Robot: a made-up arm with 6 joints.
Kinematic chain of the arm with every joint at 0, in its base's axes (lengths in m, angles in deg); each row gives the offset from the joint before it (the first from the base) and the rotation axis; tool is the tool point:
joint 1: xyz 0 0 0.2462 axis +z
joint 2: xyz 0 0 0 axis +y
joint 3: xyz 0 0 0.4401 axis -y
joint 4: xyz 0 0 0 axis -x
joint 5: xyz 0.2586 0 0 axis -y
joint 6: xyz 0 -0.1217 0 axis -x
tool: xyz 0 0 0
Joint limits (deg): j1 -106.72..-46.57 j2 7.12..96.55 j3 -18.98..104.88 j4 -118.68..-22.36 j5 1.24..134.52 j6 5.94..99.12
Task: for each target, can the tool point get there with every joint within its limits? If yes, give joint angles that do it. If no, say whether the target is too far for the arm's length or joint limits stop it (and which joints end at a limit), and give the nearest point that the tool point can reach.
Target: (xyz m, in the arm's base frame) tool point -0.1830 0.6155 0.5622
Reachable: no: joint limits stop it (at a limit: joint 1, joint 2, joint 3, joint 4) | nearest point -0.1266 -0.0304 0.9454 | short by 0.753 m
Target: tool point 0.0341 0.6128 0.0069
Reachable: no: joint limits stop it (at a limit: joint 1, joint 2, joint 3, joint 4) | nearest point 0.2001 -0.1265 0.0087 | short by 0.758 m
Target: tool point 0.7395 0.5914 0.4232
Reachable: no: too far | nearest point 0.2073 -0.1340 0.4733 | short by 0.901 m
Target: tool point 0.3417 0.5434 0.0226
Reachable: no: joint limits stop it (at a limit: joint 1, joint 2, joint 3, joint 4) | nearest point 0.2001 -0.1265 0.0087 | short by 0.685 m
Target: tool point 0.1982 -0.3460 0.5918
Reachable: yes | joints -54.47 16.40 24.67 -70.92 100.89 67.60
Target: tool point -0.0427 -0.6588 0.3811
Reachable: yes | joints -85.43 62.92 65.23 -38.61 102.15 80.32
